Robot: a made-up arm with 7 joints.
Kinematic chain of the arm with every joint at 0, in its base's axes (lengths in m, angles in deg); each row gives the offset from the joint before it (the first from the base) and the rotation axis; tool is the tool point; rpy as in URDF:
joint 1: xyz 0 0 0 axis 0.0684 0.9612 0.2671
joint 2: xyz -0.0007 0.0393 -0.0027 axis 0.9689 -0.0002 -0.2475
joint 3: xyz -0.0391 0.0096 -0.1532 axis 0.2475 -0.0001 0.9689
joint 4: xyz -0.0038 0 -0.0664 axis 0.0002 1 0
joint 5: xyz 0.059 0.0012 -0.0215 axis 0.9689 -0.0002 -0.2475
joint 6: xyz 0.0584 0 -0.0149 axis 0.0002 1 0
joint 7: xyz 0.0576 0 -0.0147 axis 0.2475 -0.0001 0.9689
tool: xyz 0 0 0 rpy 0 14.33 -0.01
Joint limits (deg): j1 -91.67..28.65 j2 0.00..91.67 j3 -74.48..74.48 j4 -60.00..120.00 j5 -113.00..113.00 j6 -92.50..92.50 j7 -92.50..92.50
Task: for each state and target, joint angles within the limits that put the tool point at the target. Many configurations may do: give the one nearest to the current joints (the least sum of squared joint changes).
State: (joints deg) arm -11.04 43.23 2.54 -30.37 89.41 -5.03 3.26
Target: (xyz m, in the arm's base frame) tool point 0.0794 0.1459 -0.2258
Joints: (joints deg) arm 14.83 37.27 -6.43 -15.15 90.11 -8.21 3.26
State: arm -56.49 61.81 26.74 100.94 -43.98 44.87 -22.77
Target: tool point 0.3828 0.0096 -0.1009
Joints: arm -91.67 17.69 33.45 96.87 -48.92 47.43 -22.77
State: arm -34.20 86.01 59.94 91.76 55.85 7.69 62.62
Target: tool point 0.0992 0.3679 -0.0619
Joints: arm -65.78 91.67 64.78 120.00 46.85 61.95 62.62
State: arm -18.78 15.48 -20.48 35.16 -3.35 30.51 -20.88
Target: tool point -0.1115 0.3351 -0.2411
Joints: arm 17.96 50.25 -17.21 59.37 -1.36 37.82 -20.88
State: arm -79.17 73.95 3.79 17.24 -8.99 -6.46 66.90
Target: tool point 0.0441 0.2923 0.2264
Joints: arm -88.82 86.62 39.67 19.38 -10.90 -9.70 66.90
